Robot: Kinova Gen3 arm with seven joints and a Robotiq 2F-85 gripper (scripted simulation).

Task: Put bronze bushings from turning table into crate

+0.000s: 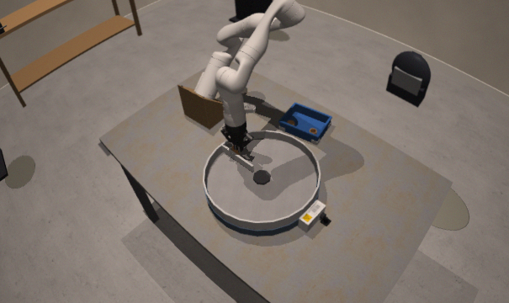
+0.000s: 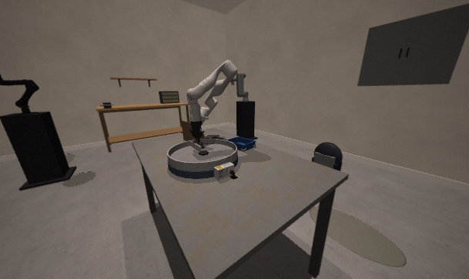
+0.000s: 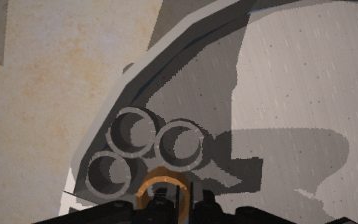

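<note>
Right now my hand is 4 cm short of the blue crate, 34 cm to the right of it and 8 cm above it. Round my hand: round turning table 14 cm ahead, 2 cm to the right, 5 cm below.
</note>
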